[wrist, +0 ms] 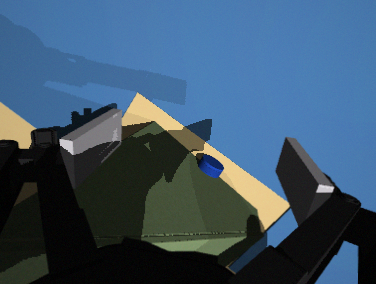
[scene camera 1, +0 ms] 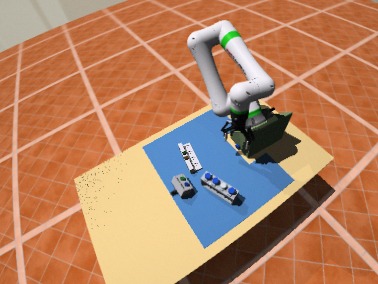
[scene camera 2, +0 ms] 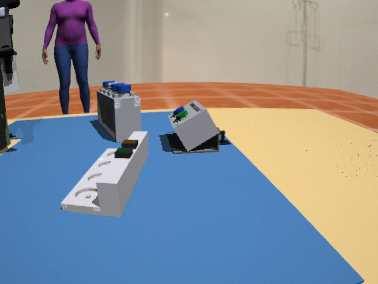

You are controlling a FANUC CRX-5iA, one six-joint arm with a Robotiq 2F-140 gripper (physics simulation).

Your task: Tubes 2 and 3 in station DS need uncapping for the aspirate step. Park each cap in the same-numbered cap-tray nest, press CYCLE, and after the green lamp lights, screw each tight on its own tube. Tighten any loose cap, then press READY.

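Places are measured from the arm's base along level axes (x back, y left, z down), in millimetres.
Pixels of known places: gripper, fingertip midpoint: (wrist: 199, 140) (scene camera 1: 236, 143) (scene camera 2: 12, 87); arm's base, link origin: (scene camera 1: 256, 123).
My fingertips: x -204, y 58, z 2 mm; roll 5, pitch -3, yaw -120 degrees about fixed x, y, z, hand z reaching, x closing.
Observation:
Ahead of a thing's pixels: the offset from my fingertips to its top centre. Level surfaces: height alone.
My gripper (scene camera 1: 237, 140) (wrist: 199, 140) is open and empty, pointing down near the green panel. A blue cap @[dx +57, dy -45, dz +114 mm] (scene camera 1: 238, 146) (wrist: 211, 166) shows below and between the fingers, beside the panel, apart from both pads. The tube rack @[dx -221, dy +147, dz +42 mm] (scene camera 1: 220, 190) (scene camera 2: 129, 117) stands upright with three blue tops and one pale top, third from the upper left in scene camera 1; whether that is a bare tube is unclear. The white cap tray @[dx -256, dy -152, dz +91 mm] (scene camera 1: 190, 157) (scene camera 2: 109, 182) shows no caps in its visible nests. Its green lamp @[dx -281, dy -175, dz +91 mm] (scene camera 2: 124, 152) looks dark. The tilted button box @[dx -397, dy +13, dz +61 mm] (scene camera 1: 183, 186) (scene camera 2: 196, 126) has green and blue buttons.
The dark green panel (scene camera 1: 267, 134) (wrist: 175, 210) stands close under and beside the gripper, on a tan patch near the arm base. A blue mat @[dz +145 mm] (scene camera 1: 165, 145) (scene camera 2: 200, 215) (wrist: 275, 60) lies on the tan table @[dz +148 mm] (scene camera 1: 120, 220). A person (scene camera 2: 72, 25) stands beyond the table.

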